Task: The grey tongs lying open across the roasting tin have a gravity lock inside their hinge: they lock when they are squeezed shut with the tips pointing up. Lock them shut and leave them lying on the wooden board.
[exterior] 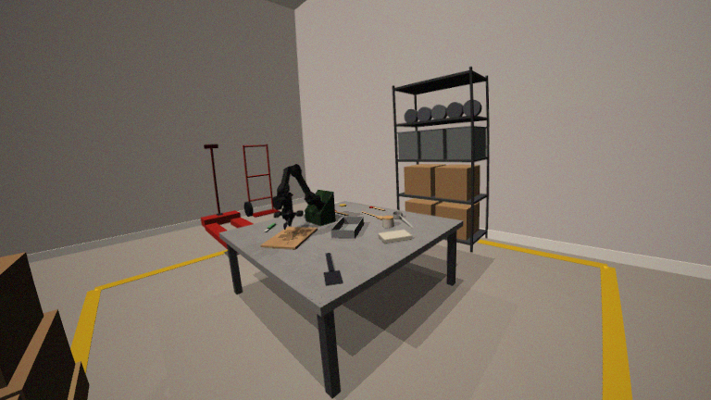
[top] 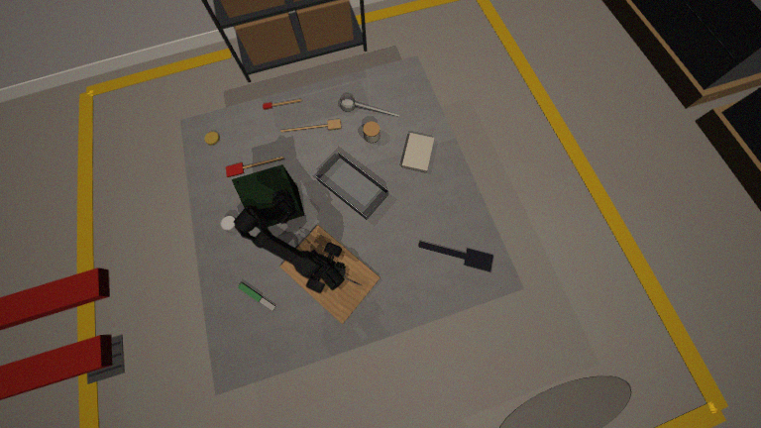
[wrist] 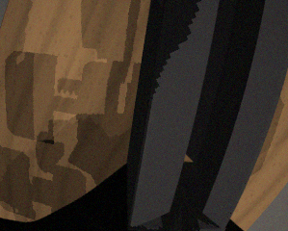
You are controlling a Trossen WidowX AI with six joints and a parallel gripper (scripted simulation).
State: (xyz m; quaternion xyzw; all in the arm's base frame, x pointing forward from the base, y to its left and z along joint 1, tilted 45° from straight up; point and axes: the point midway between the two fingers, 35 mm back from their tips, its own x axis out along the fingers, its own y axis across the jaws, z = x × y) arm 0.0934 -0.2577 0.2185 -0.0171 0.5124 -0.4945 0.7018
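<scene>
My gripper tip is now 70 mm above the wooden board. The rest, counted from my gripper tip: roasting tin: 340 mm to the left, 200 mm ahead, 50 mm below; then white disc: 370 mm behind, 350 mm to the left, 60 mm below; then black spatula: 550 mm ahead, 110 mm to the right, 80 mm below.
</scene>
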